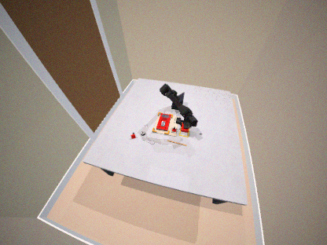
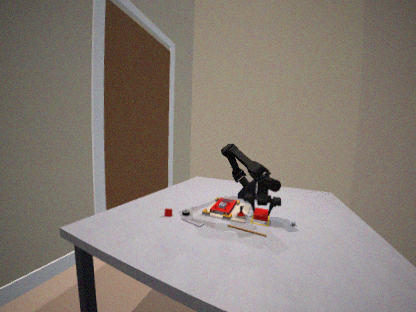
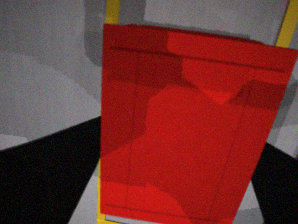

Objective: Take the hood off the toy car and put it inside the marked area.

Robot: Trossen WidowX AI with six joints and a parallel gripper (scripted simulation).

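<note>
My gripper tip is now right at the red hood. Round my gripper tip: thin wooden stick: 17 cm ahead, 7 cm to the right, 1 cm below; dark round part: 11 cm ahead, 39 cm to the right.
</note>
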